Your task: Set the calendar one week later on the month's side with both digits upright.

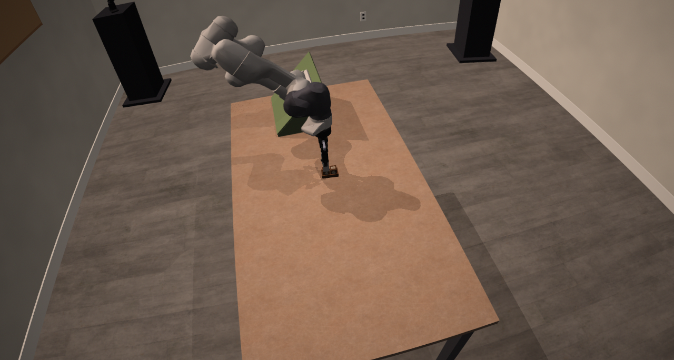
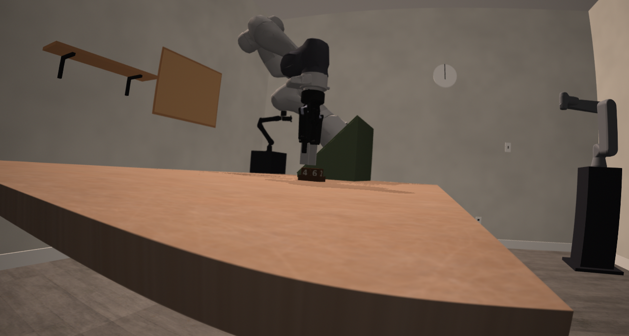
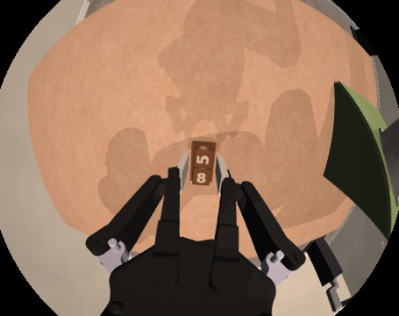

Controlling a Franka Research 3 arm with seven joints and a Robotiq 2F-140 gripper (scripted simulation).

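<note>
Now: hand 2 cm to the right of the brown calendar tray and 7 cm above it.
</note>
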